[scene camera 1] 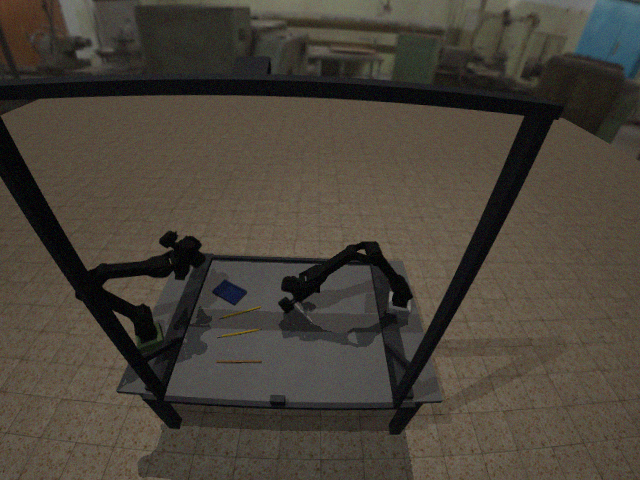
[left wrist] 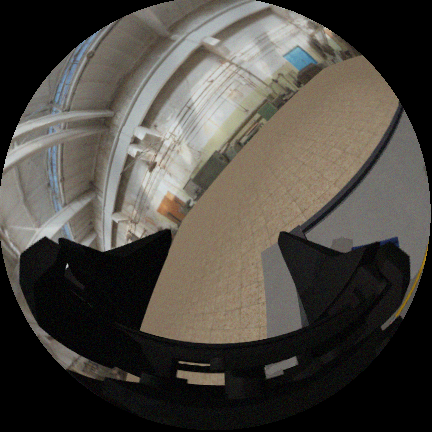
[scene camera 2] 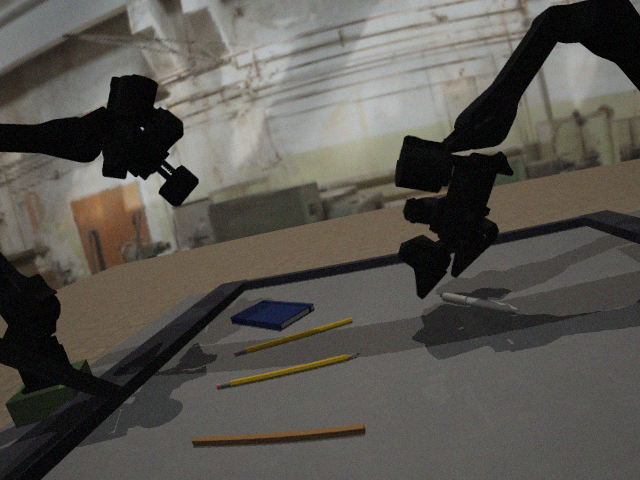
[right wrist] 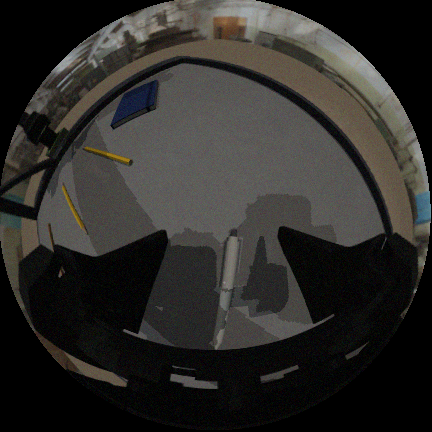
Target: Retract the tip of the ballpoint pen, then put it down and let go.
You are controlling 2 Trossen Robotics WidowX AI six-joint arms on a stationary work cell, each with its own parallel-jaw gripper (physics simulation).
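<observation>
Left gripper: my left gripper is open and holds nothing; it is visible in the left wrist view as well. My right gripper is also in sight, the right wrist view included. On the table rest an orange pencil and a blue notebook. I see a ballpoint pen, a dark frame post and a green arm mount too.
</observation>
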